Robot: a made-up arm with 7 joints.
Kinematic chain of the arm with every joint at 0, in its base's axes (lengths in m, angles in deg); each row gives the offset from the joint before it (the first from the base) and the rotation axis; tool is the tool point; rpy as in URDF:
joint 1: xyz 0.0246 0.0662 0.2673 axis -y
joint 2: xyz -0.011 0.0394 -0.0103 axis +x
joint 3: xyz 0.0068 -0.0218 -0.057 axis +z
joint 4: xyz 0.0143 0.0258 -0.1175 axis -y
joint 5: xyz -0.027 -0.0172 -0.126 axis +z
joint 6: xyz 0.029 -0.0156 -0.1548 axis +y
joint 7: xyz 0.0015 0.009 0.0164 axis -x
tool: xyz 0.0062 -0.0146 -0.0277 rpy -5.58 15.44 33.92
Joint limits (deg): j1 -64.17..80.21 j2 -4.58..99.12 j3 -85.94..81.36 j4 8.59..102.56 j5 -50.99..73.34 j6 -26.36..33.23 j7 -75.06..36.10
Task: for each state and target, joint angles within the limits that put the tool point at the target. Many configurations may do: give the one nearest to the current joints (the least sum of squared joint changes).
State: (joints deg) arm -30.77 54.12 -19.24 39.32 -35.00 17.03 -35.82
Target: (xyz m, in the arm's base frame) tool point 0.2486 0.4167 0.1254
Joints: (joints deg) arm -24.19 73.72 18.33 62.98 -29.69 15.15 -45.14
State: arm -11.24 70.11 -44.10 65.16 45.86 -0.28 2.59
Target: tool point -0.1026 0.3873 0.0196
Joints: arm -44.80 99.12 -73.51 72.50 39.68 -7.71 28.92
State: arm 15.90 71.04 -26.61 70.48 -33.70 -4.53 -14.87
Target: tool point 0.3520 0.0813 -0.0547
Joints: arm 27.36 24.27 -43.77 47.70 -39.36 0.69 -14.97
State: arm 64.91 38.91 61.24 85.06 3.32 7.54 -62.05
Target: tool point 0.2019 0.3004 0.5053
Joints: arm 78.00 28.45 23.77 84.84 -0.73 8.33 -56.82
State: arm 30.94 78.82 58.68 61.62 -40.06 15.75 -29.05
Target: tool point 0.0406 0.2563 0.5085
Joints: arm 25.09 78.11 66.15 102.56 -31.14 0.14 -60.77
